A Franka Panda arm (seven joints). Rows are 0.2 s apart.
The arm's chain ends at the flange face. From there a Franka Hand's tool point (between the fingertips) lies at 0.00 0.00 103.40 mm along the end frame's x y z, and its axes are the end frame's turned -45 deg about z.
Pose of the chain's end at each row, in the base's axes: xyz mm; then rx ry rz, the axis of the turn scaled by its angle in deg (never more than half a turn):
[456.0 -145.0 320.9 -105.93 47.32 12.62]
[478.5 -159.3 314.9 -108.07 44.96 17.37]
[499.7 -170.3 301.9 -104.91 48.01 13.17]
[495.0 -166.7 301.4 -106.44 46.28 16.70]
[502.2 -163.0 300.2 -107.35 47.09 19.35]
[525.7 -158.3 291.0 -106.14 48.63 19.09]
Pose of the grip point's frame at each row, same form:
[478.7 -54.6 276.2 -116.21 3.19 -15.90]
[492.6 -67.7 269.1 -116.58 0.18 -10.94]
[522.8 -79.4 258.3 -115.47 4.21 -15.56]
[511.8 -74.8 257.1 -115.70 2.02 -11.89]
[515.6 -71.2 254.4 -116.45 2.41 -8.95]
[541.1 -66.5 245.9 -115.97 4.28 -9.35]

